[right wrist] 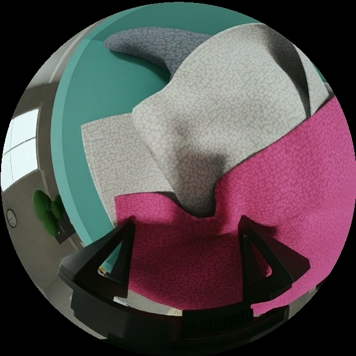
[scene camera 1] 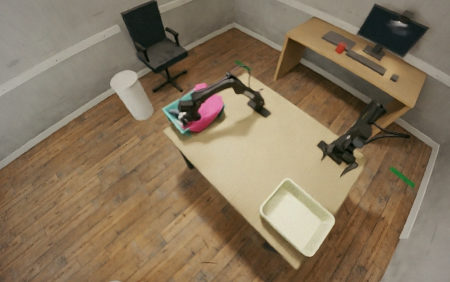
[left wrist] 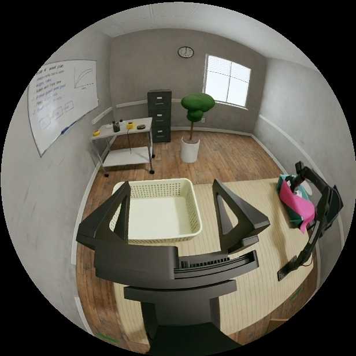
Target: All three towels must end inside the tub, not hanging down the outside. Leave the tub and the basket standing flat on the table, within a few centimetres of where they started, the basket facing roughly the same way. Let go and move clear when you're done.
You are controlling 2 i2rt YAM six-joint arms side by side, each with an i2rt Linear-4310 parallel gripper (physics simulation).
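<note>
A teal tub stands at the table's far left corner in the scene view. A pink towel lies across one side of it and partly hangs over the outside. A white towel lies crumpled in the tub, partly under the pink one. A grey-blue towel shows beside the white one. My right gripper is open, low over the tub, its fingers close to the pink towel. My left gripper is open and empty, away from the towels.
A cream basket stands upright at the front right corner of the table in the scene view, in front of my left gripper. A white bin and an office chair stand on the floor beyond the tub.
</note>
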